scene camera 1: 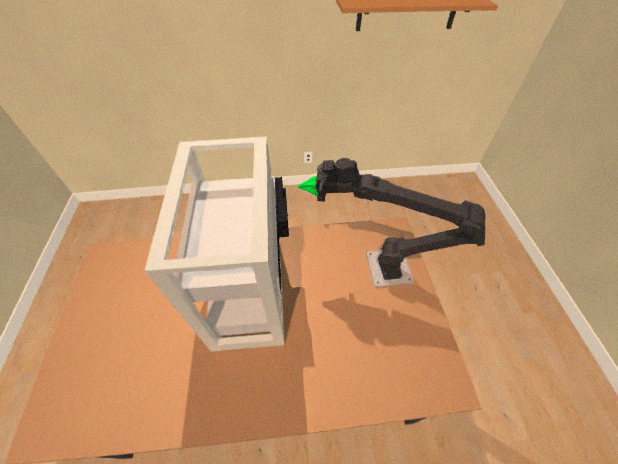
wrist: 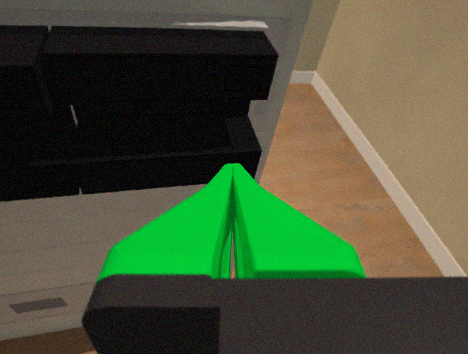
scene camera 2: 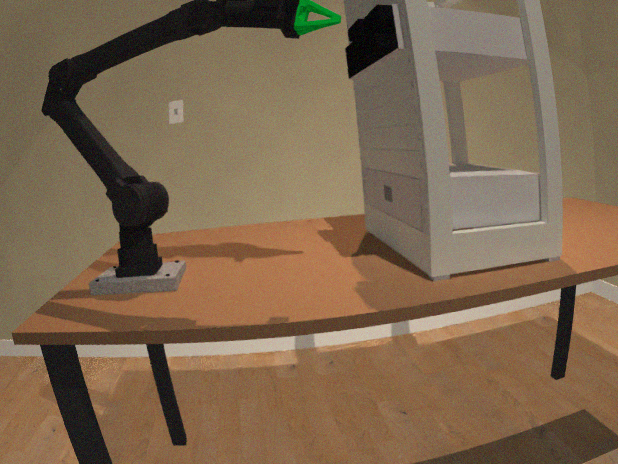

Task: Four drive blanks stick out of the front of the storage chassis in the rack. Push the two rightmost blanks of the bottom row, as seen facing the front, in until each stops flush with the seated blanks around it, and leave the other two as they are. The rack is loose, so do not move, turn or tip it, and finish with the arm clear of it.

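Places are measured from the arm's base along level axes (x ahead, y left, z up), in centimetres.
Pixels of known places: gripper, fingertip midpoint: (scene camera 1: pixel 298 186) (wrist: pixel 232 176) (scene camera 2: pixel 340 19); arm's base, link origin: (scene camera 1: pixel 389 267) (scene camera 2: pixel 140 270).
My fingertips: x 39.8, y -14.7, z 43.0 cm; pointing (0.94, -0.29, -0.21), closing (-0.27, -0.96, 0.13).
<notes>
For each thing: its middle in the pictures, then the offset to it from my fingertips. Level surfaces: height alone.
- upper right blank, body centre: (wrist: pixel 161 26) (scene camera 2: pixel 402 19) (scene camera 1: pixel 266 190) dx +12.0, dy +1.4, dz +0.9 cm
- bottom-row right blank, body centre: (wrist: pixel 164 111) (scene camera 2: pixel 401 46) dx +11.0, dy +1.5, dz -4.8 cm
- table, surface height: dz -44.9 cm
The white rack (scene camera 1: pixel 260 200) (scene camera 2: pixel 432 150) stands upright on the table, with black blanks (scene camera 1: pixel 282 210) (scene camera 2: pixel 372 42) sticking out of its front near the top. In the wrist view, an upper right blank (wrist: pixel 160 75) sticks out clearly, with an upper left one (wrist: pixel 17 47) beside it. Below are the bottom-row right blank (wrist: pixel 165 168) and its left neighbour (wrist: pixel 35 181); their dark faces make exact depths hard to tell. My gripper (scene camera 1: pixel 300 186) (scene camera 2: pixel 340 19) (wrist: pixel 232 176) is shut and empty. Its green tips point at the front's right end, with a gap in the scene views.
The table (scene camera 1: pixel 350 390) (scene camera 2: pixel 240 300) carries the rack and the arm's base plate (scene camera 1: pixel 375 277) (scene camera 2: pixel 135 285). A wall (wrist: pixel 410 100) and floor (wrist: pixel 325 185) show to the right of the rack in the wrist view. A wall shelf (scene camera 1: pixel 415 5) is high at the back.
</notes>
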